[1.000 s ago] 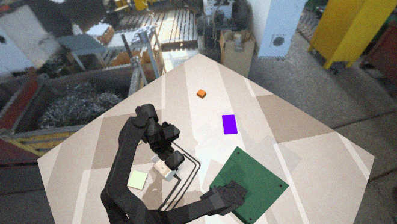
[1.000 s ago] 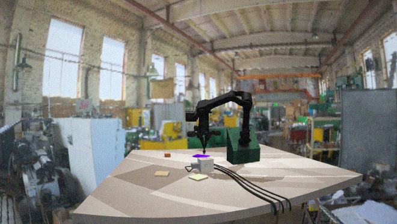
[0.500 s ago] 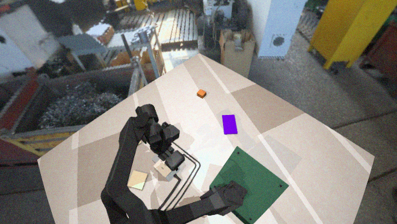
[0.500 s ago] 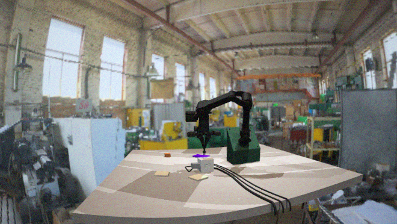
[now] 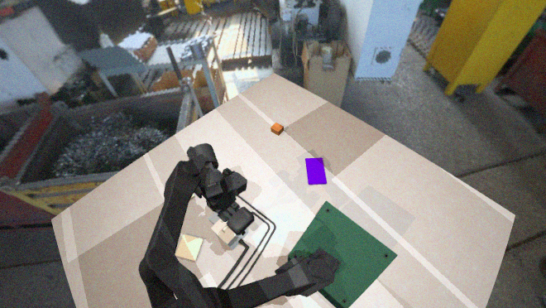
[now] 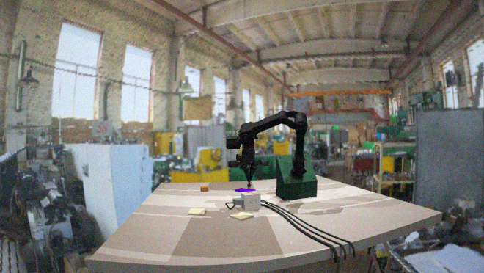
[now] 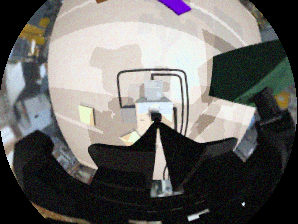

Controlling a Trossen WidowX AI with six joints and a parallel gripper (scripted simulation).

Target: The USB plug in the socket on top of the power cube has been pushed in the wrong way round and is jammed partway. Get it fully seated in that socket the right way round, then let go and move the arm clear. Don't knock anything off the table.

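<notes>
The dark USB plug is 2 cm below my gripper tip. Also, from my gripper tip: orange block (44 cm to the right, 18 cm ahead, 12 cm below); flat purple card (36 cm to the right, 13 cm below, 8 cm behind).
</notes>
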